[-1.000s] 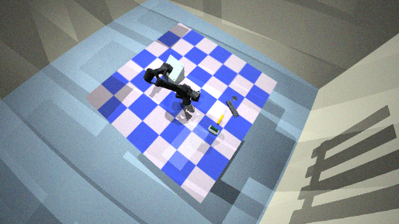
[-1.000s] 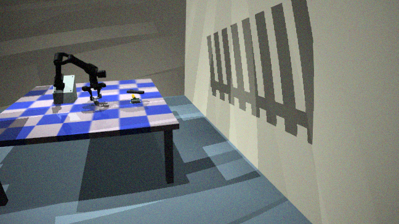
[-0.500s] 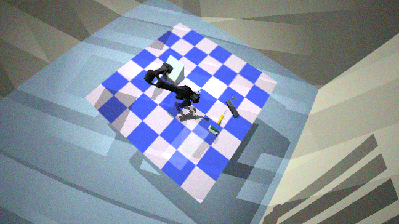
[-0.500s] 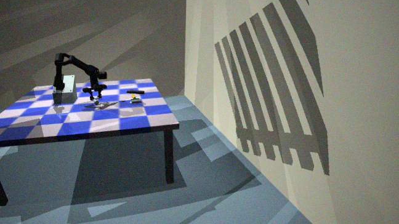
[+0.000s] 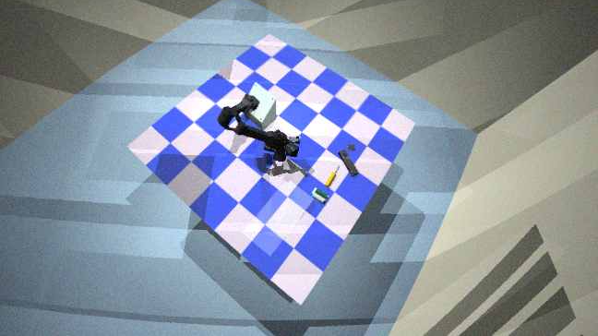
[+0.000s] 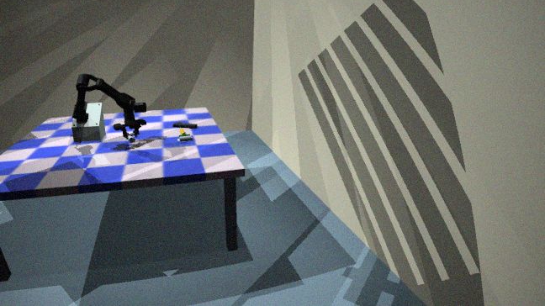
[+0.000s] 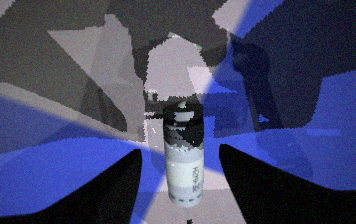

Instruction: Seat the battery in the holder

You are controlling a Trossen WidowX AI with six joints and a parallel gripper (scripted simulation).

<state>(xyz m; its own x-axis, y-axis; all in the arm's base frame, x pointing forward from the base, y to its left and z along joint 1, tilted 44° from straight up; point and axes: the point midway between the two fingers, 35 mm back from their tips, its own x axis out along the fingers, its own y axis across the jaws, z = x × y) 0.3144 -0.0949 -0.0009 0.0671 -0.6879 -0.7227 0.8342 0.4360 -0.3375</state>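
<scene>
Now: the white battery right at my gripper tip. Round my gripper tip: yellow pen-like tool 290 mm ahead, 140 mm to the left; then white block 320 mm ahead, 10 mm to the right.
</scene>
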